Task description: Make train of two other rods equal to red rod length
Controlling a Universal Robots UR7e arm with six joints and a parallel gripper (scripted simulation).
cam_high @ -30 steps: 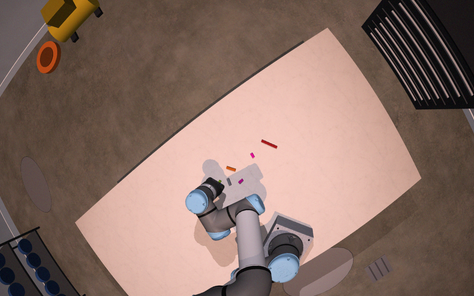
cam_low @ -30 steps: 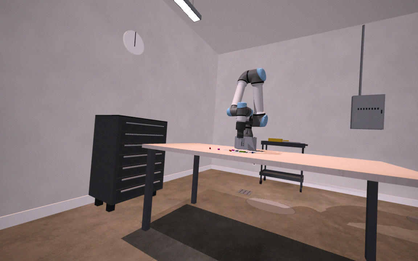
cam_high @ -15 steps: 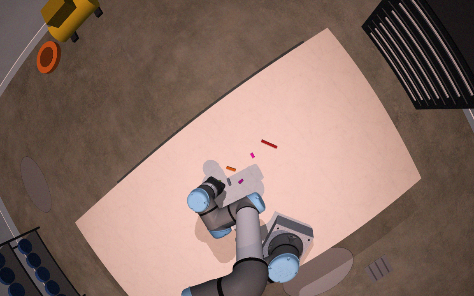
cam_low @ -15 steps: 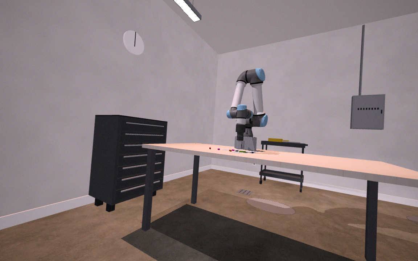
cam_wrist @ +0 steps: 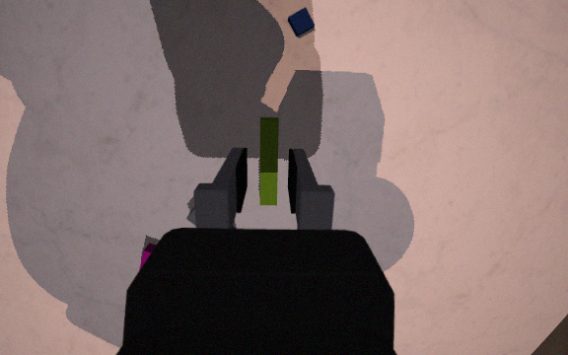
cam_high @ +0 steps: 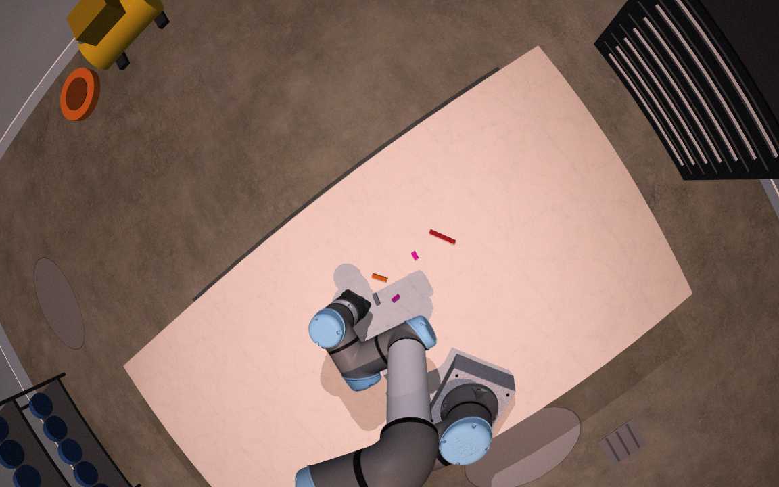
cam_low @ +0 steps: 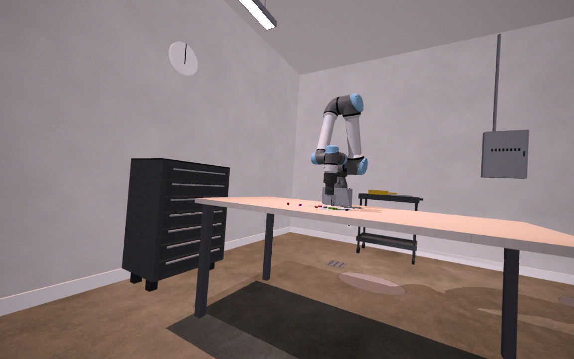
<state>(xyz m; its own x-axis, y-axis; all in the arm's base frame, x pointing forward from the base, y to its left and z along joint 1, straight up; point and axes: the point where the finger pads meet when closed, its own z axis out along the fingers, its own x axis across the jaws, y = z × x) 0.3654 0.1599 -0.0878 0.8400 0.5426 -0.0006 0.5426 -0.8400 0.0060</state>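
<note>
Right now my hand is 3 cm above the lime rod. From my hand the other things lie so: blue rod: 3 cm behind, 7 cm to the left, 3 cm below; then orange rod: 4 cm ahead, 9 cm to the right, 3 cm below; then grey rod: 1 cm behind, 5 cm to the right, 3 cm below.
</note>
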